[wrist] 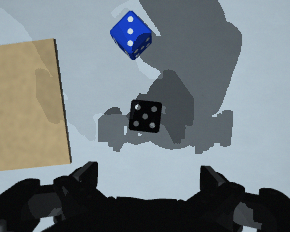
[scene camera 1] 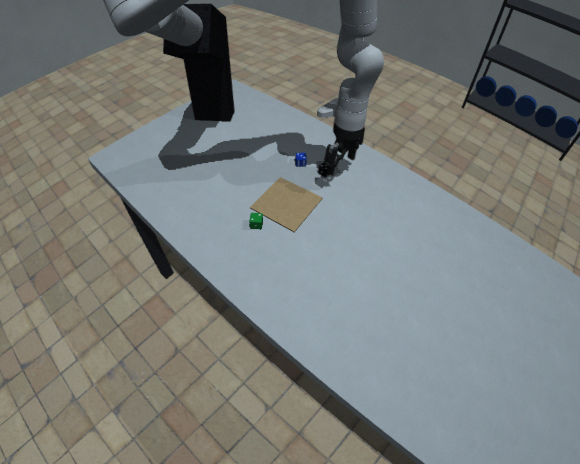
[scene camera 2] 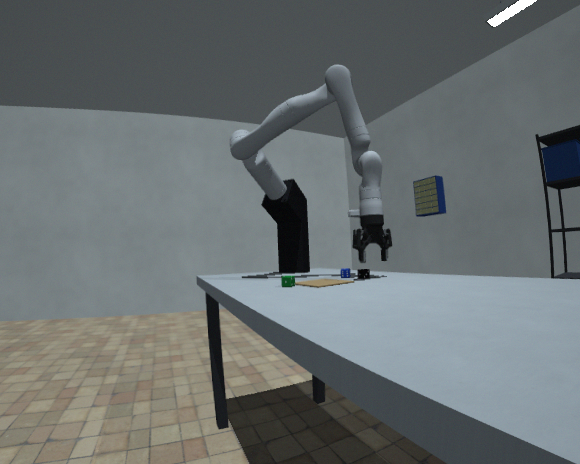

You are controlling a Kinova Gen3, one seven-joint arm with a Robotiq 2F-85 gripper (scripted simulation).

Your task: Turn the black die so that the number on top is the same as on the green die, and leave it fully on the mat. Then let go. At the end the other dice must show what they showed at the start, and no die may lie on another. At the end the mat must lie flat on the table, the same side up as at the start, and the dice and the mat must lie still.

Labels:
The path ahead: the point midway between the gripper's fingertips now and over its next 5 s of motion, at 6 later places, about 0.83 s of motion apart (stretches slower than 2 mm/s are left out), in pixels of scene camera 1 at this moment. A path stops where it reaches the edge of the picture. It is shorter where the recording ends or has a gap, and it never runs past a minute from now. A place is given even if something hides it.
My gripper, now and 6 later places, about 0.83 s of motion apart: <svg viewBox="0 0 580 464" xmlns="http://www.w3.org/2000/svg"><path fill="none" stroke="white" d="M341 166L342 143L331 132L326 133L320 137L325 143L328 146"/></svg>

